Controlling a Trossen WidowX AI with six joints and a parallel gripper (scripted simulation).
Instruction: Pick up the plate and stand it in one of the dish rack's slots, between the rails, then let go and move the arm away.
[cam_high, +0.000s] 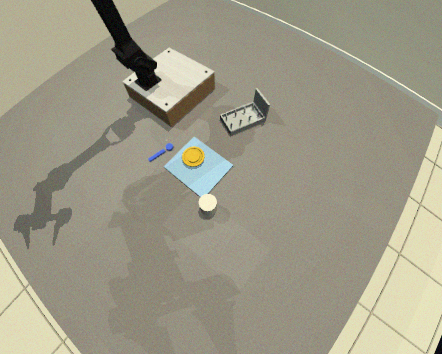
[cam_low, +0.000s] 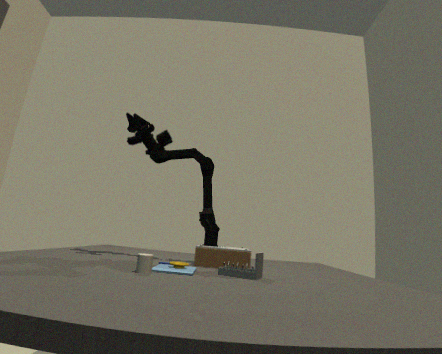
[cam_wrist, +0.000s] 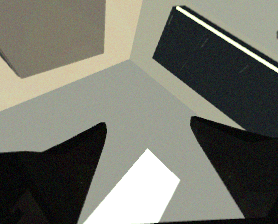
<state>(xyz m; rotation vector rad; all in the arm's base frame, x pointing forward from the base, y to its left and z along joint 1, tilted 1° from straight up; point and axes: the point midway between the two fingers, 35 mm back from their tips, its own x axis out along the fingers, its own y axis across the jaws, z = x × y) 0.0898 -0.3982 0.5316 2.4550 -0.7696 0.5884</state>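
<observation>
My gripper tip is 17 cm short of the yellow plate, 34 cm to the right of it and 61 cm above it. Round my gripper tip: blue spoon (9 cm ahead, 29 cm to the left, 62 cm below); light blue cloth (20 cm ahead, 33 cm to the left, 62 cm below); cream cup (30 cm ahead, 26 cm to the left, 60 cm below).
</observation>
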